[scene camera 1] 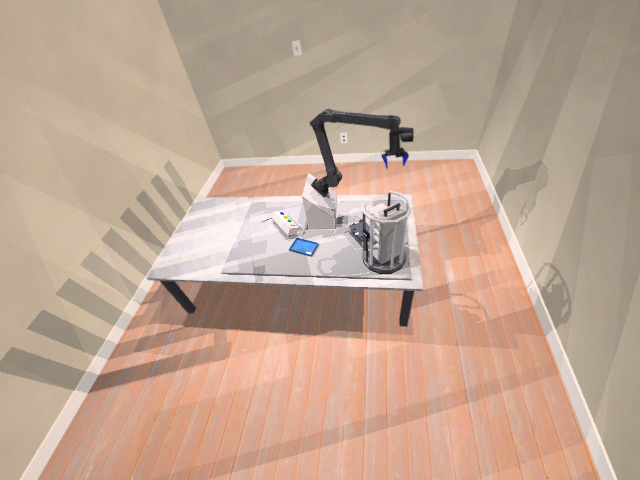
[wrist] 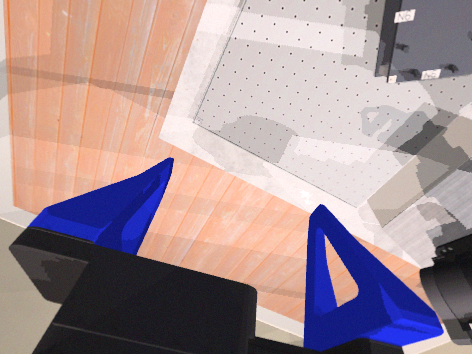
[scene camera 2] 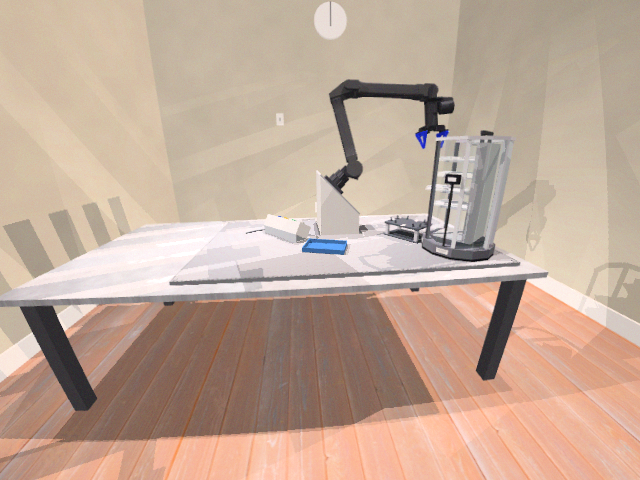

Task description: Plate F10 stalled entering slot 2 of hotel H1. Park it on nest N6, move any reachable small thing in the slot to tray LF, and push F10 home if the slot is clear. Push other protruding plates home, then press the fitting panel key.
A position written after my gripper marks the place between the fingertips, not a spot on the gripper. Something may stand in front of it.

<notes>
My gripper (wrist: 246, 188) is open and holds nothing. Also in view: a clear cylindrical plate rack (scene camera 2: 469, 177).
The clear cylindrical plate rack is seen too in scene camera 1 (scene camera 1: 384, 240).
</notes>
